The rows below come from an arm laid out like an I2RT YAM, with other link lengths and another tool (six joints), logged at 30 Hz.
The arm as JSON. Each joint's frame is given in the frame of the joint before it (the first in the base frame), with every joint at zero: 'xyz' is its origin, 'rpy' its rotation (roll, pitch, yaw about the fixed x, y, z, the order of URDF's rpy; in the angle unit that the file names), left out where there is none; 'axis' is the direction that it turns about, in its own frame. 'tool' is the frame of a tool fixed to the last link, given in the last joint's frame.
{
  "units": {
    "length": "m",
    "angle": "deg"
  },
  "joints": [
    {
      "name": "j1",
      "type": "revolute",
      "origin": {
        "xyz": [
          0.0,
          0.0,
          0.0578
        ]
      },
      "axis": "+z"
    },
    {
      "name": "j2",
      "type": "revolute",
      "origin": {
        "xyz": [
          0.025,
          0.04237,
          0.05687
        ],
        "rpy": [
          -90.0,
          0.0,
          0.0
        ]
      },
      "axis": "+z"
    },
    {
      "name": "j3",
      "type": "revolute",
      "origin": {
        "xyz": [
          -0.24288,
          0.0,
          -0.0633
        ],
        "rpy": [
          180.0,
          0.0,
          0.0
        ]
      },
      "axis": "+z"
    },
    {
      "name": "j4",
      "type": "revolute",
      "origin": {
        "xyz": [
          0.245,
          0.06,
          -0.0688
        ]
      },
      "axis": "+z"
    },
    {
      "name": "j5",
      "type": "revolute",
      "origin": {
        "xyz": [
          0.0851,
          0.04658,
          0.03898
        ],
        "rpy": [
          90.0,
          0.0,
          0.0
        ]
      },
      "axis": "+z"
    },
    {
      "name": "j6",
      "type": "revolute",
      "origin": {
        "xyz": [
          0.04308,
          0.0,
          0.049
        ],
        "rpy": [
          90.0,
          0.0,
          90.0
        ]
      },
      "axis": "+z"
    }
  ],
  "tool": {
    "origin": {
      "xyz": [
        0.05,
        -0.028,
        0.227
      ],
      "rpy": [
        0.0,
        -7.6,
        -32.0
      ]
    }
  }
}
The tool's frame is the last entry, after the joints.
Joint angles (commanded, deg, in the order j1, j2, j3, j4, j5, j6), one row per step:
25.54, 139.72, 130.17, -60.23, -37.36, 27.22
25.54, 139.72, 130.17, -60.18, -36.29, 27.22
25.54, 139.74, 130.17, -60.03, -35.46, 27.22
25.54, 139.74, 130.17, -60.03, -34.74, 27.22
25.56, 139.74, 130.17, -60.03, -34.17, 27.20
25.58, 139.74, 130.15, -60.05, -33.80, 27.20
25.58, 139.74, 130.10, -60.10, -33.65, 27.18
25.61, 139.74, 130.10, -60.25, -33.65, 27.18
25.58, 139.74, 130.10, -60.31, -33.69, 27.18
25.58, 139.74, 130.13, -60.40, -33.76, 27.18
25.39, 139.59, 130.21, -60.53, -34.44, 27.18
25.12, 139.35, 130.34, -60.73, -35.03, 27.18
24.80, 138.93, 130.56, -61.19, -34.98, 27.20
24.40, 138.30, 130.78, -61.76, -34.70, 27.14
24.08, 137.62, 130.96, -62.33, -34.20, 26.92
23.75, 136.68, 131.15, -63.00, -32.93, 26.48
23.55, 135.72, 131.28, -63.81, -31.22, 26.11
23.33, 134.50, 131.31, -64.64, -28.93, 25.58
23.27, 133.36, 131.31, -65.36, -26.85, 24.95
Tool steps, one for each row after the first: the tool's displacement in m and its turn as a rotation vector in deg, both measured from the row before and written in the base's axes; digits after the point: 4 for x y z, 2 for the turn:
0.0029, -0.0038, -0.0019, -0.88, -0.48, -0.37
0.0028, -0.0027, -0.0014, -0.65, -0.45, -0.29
0.0018, -0.0027, -0.0013, -0.61, -0.29, -0.25
0.0013, -0.0020, -0.0010, -0.48, -0.24, -0.16
0.0006, -0.0013, -0.0008, -0.33, -0.11, -0.11
-0.0001, -0.0008, -0.0007, -0.17, 0.02, -0.04
-0.0009, -0.0001, -0.0003, -0.06, 0.14, 0.03
-0.0002, -0.0002, -0.0001, 0.01, 0.07, -0.02
-0.0005, 0.0001, 0.0001, 0.03, 0.08, 0.02
-0.0005, 0.0010, 0.0029, 0.62, 0.18, 0.04
0.0003, 0.0000, 0.0038, 0.57, 0.08, -0.07
0.0017, -0.0030, 0.0044, 0.03, -0.17, -0.35
0.0026, -0.0046, 0.0058, -0.12, -0.40, -0.45
0.0026, -0.0048, 0.0057, -0.31, -0.60, -0.33
0.0046, -0.0078, 0.0069, -0.92, -1.18, -0.45
0.0037, -0.0090, 0.0058, -1.37, -1.12, -0.54
0.0049, -0.0117, 0.0071, -1.83, -1.54, -0.65
0.0037, -0.0095, 0.0070, -1.68, -1.50, -0.34

